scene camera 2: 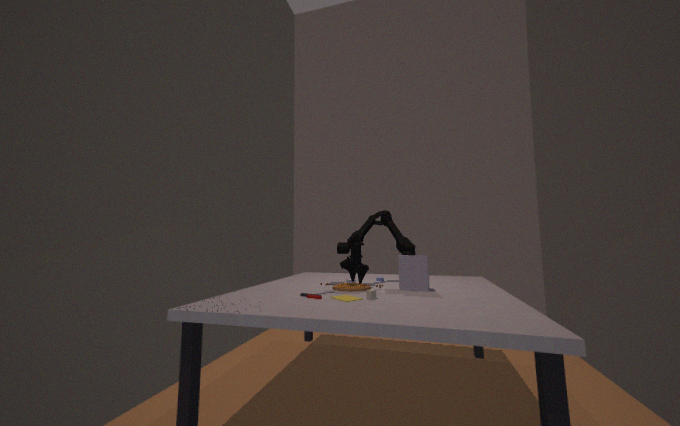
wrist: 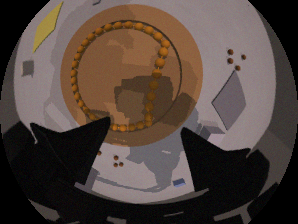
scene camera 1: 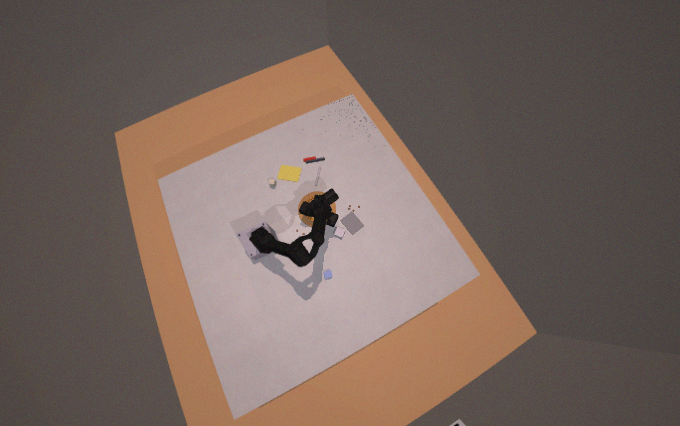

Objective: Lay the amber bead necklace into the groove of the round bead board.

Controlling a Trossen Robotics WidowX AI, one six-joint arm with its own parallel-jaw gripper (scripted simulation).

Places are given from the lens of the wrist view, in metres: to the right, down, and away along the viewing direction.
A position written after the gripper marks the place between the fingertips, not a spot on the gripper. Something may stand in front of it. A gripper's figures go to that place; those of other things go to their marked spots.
gripper (wrist: pixel 147 126): 0.00, 0.02, 0.10
grey plate (wrist: pixel 229 103): 0.14, -0.01, 0.11
round bead board (wrist: pixel 114 73): -0.04, -0.04, 0.08
The marked spots on the round bead board and the grey plate are 0.19 m apart.
